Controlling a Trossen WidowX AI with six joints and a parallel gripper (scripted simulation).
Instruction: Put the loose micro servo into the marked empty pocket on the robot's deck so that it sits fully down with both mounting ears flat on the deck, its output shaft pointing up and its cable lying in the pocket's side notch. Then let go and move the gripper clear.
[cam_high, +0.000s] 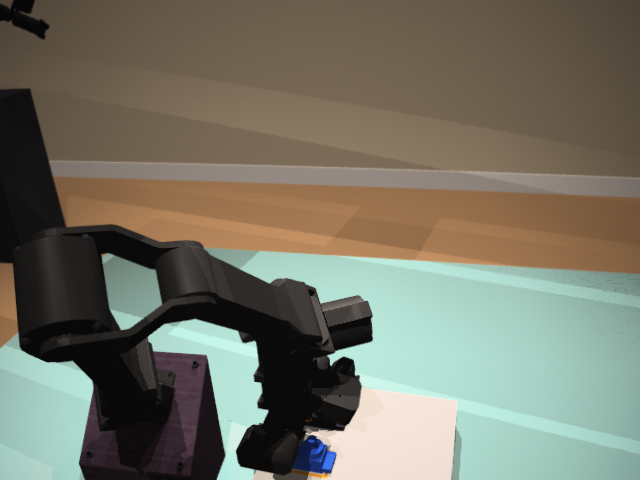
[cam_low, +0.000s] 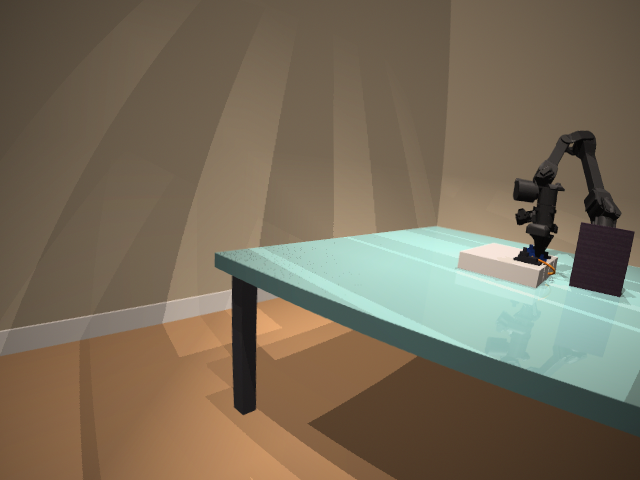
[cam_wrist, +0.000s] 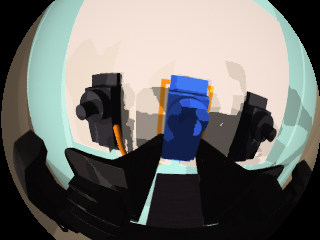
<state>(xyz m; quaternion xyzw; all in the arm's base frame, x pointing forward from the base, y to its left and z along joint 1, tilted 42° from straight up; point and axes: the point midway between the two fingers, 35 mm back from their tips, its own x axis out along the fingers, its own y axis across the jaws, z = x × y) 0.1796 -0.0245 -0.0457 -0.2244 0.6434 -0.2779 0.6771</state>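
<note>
Right now my gripper tip is 120 mm short of the deck, 10 mm to the left of it and 30 mm above it.
</note>
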